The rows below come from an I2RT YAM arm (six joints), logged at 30 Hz.
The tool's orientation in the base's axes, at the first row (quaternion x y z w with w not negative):
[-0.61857, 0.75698, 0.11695, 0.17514]
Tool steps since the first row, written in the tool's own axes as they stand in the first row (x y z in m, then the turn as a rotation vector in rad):
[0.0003, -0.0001, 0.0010, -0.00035, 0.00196, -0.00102]
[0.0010, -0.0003, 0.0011, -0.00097, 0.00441, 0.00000]
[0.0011, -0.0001, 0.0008, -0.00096, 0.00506, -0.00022]
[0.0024, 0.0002, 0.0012, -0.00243, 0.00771, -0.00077]
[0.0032, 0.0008, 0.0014, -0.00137, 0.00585, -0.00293]
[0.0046, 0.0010, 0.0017, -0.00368, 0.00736, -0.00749]
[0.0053, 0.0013, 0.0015, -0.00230, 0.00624, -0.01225]
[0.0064, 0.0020, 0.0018, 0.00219, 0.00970, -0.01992]
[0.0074, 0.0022, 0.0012, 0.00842, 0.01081, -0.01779]
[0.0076, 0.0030, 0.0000, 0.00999, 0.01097, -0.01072]
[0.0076, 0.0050, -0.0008, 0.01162, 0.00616, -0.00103]
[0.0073, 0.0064, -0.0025, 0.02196, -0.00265, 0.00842]
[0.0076, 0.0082, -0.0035, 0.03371, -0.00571, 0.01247]
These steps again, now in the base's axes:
[0.0002, 0.0001, -0.0010, -0.00198, 0.00032, 0.00100]
[0.0003, -0.0005, -0.0014, -0.00414, 0.00178, 0.00022]
[0.0000, -0.0007, -0.0012, -0.00481, 0.00182, 0.00039]
[-0.0005, -0.0016, -0.0021, -0.00721, 0.00347, 0.00139]
[-0.0012, -0.0021, -0.0026, -0.00583, 0.00129, 0.00300]
[-0.0016, -0.0032, -0.0035, -0.00746, 0.00187, 0.00804]
[-0.0020, -0.0039, -0.0036, -0.00718, -0.00147, 0.01186]
[-0.0028, -0.0046, -0.0043, -0.01226, -0.00779, 0.01687]
[-0.0033, -0.0057, -0.0042, -0.01417, -0.01230, 0.01233]
[-0.0043, -0.0062, -0.0032, -0.01375, -0.01089, 0.00524]
[-0.0063, -0.0061, -0.0026, -0.00816, -0.00953, -0.00407]
[-0.0078, -0.0062, -0.0010, -0.00020, -0.01690, -0.01657]
[-0.0098, -0.0065, -0.0003, 0.00124, -0.02646, -0.02495]

